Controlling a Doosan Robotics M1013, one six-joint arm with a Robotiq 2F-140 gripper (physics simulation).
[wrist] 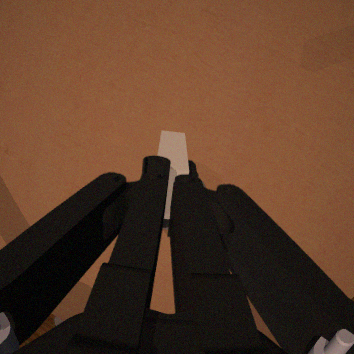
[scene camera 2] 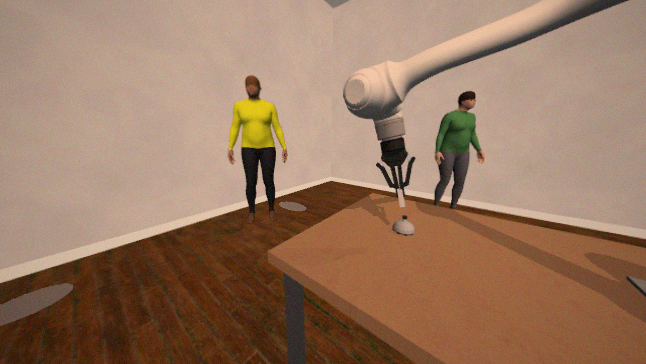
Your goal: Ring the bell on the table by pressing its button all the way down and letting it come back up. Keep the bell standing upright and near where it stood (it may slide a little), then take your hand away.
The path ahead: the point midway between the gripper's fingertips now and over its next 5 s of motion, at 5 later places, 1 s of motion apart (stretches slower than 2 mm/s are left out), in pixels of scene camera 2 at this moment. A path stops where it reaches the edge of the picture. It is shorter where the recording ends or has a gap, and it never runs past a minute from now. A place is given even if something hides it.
My gripper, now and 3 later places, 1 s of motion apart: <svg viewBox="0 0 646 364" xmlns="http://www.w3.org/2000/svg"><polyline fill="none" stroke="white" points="402,205 406,227 402,208 404,217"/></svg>
